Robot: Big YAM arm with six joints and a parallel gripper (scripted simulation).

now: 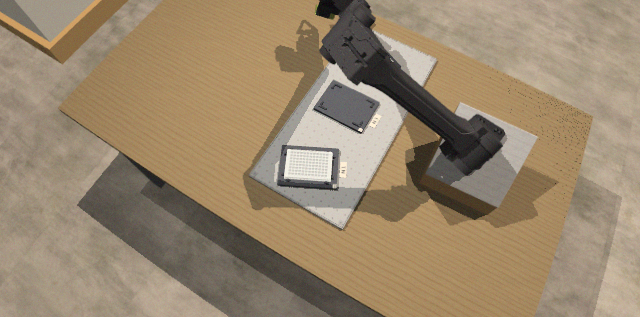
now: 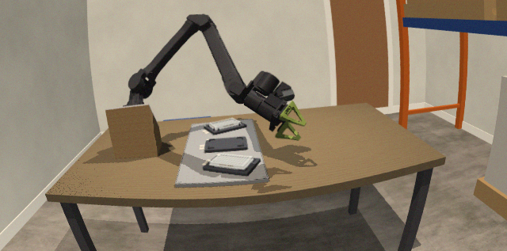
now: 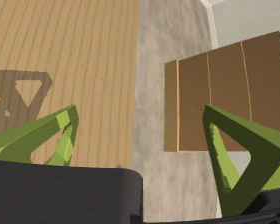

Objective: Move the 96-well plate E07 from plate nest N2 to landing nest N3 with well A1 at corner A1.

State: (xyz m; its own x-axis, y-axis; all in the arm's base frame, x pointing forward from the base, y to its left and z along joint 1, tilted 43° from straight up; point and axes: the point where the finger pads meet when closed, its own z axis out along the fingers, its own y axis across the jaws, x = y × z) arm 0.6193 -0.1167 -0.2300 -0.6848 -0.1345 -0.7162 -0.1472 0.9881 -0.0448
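The dark plate nest N2 lies 220 mm behind my hand, 120 mm below it and 60 mm to the left of it. Round my hand: dark landing nest N3 (260 mm to the left, 250 mm behind, 120 mm below); N2 label (310 mm behind, 130 mm below, 100 mm to the left).
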